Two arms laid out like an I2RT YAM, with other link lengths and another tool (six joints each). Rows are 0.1 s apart.
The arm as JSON. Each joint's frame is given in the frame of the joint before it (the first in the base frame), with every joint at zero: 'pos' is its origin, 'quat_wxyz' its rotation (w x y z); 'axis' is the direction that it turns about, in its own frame. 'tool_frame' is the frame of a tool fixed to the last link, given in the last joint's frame.
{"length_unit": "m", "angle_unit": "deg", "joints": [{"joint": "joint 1", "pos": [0.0, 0.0, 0.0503], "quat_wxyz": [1.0, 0.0, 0.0, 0.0], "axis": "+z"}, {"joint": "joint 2", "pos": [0.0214, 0.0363, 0.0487], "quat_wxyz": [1.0, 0.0, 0.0, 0.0], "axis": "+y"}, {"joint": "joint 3", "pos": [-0.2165, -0.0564, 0.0], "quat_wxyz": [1.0, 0.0, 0.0, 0.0], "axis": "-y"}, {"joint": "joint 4", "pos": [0.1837, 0.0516, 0.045], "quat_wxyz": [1.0, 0.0, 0.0, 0.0], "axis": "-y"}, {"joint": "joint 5", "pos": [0.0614, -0.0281, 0.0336], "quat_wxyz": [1.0, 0.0, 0.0, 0.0], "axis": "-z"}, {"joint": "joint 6", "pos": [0.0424, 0.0, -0.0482], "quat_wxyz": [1.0, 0.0, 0.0, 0.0], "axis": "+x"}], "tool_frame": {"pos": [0.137, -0.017, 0.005], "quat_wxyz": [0.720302, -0.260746, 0.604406, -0.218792]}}
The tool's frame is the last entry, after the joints.
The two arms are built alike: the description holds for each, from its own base.
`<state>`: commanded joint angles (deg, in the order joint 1, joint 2, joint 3, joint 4, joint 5, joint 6); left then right.
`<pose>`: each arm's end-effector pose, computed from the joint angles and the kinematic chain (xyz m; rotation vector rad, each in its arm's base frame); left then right.
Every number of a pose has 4 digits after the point. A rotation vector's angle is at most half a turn.
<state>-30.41 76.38 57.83 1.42 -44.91 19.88 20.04 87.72 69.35 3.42 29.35 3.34</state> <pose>0.3581 -0.0739 0.2195 -0.3429 1.5725 0.1304 0.4107 0.0438 0.2359 -0.5777 1.6058 -0.6033</pose>
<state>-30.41 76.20 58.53 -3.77 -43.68 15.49 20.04 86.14 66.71 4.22 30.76 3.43</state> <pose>0.3533 -0.0746 0.2087 -0.3716 1.6251 0.1065 0.4034 0.0373 0.2318 -0.5642 1.6151 -0.6259</pose>
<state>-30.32 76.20 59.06 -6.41 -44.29 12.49 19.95 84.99 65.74 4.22 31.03 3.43</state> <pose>0.3508 -0.0708 0.2051 -0.4129 1.6390 0.1080 0.3994 0.0345 0.2329 -0.5582 1.6142 -0.6312</pose>
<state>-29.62 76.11 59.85 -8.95 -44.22 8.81 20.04 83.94 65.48 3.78 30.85 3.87</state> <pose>0.3495 -0.0653 0.2037 -0.4719 1.6452 0.0957 0.3963 0.0344 0.2361 -0.5502 1.6089 -0.6218</pose>
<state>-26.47 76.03 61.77 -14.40 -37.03 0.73 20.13 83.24 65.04 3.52 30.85 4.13</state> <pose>0.3499 -0.0649 0.1958 -0.5799 1.7040 -0.0234 0.3938 0.0342 0.2365 -0.5471 1.6089 -0.6179</pose>
